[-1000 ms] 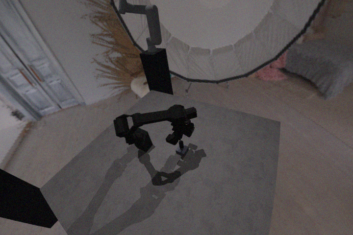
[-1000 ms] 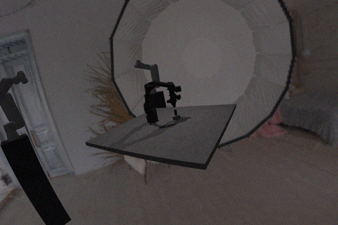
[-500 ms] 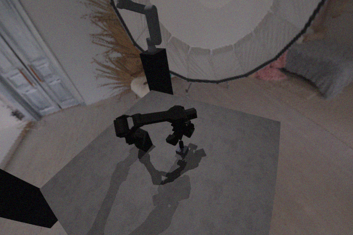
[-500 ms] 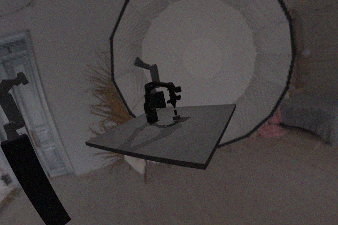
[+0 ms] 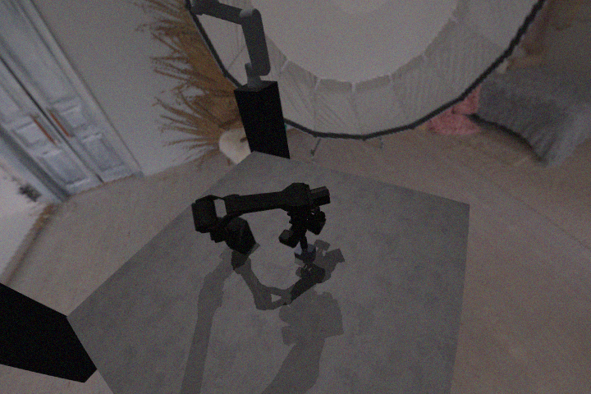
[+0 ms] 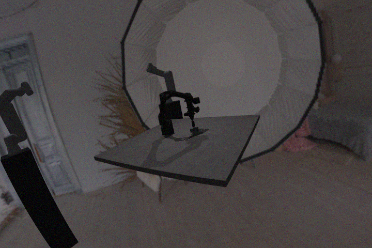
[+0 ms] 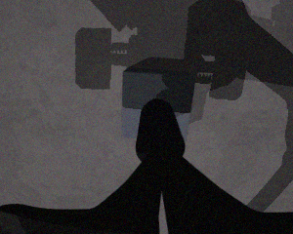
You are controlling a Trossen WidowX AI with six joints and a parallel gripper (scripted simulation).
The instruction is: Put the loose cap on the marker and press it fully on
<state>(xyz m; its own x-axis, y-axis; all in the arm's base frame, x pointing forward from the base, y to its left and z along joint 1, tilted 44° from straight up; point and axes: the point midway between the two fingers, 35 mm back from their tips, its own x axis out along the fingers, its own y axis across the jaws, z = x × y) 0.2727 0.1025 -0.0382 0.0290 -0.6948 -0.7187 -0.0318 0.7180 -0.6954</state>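
The dark marker cap is 30 mm below my gripper tip.
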